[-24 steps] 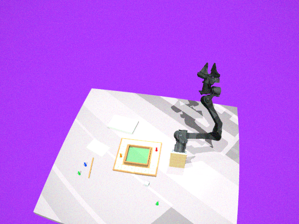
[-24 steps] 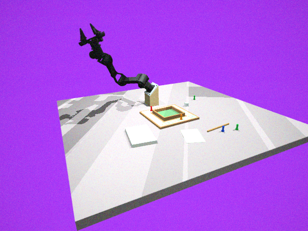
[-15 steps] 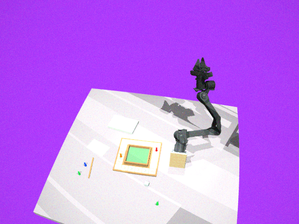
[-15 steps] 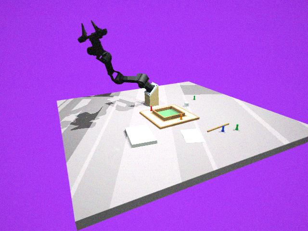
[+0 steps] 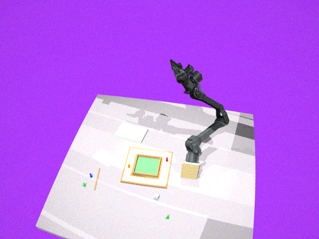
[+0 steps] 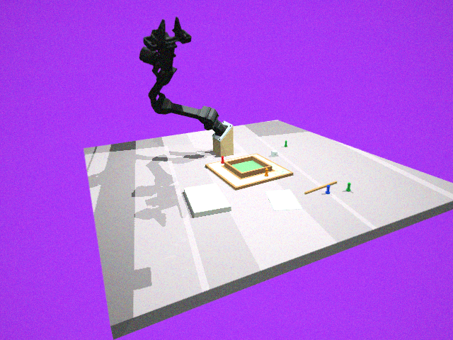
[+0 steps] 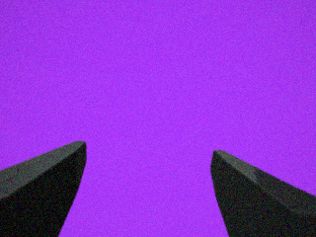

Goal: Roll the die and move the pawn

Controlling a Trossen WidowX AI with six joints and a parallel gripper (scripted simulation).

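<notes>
Right now my gripper tip is 30 mm short of the white die, 480 mm to the right of it and 600 mm above it. Round my gripper tip: orange pawn: 230 mm ahead, 280 mm to the left, 590 mm below; wooden stick: 420 mm ahead, 410 mm to the left, 610 mm below; red pawn: 200 mm to the left, 590 mm below.
</notes>
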